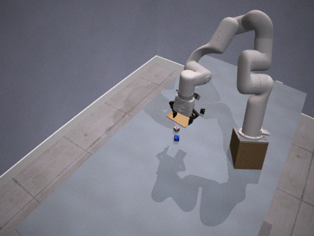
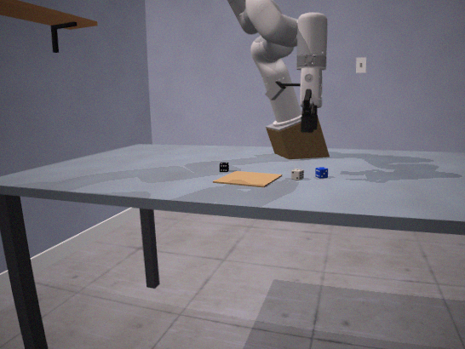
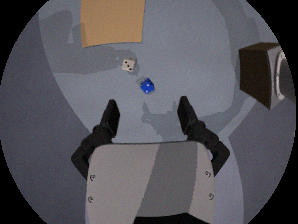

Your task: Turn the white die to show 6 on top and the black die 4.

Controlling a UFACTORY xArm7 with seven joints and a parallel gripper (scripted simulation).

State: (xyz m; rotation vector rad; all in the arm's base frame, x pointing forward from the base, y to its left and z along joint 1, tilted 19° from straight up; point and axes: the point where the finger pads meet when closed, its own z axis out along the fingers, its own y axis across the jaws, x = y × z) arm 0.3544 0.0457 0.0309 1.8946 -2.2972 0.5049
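My gripper is now 12 cm above the white die, 3 cm to the left of it and 3 cm short of it. Round my hand: blue die 12 cm below, 3 cm to the left, 1 cm ahead; then black die 24 cm to the right, 12 cm below, 7 cm behind; then mat 16 cm to the right, 13 cm below, 4 cm ahead.
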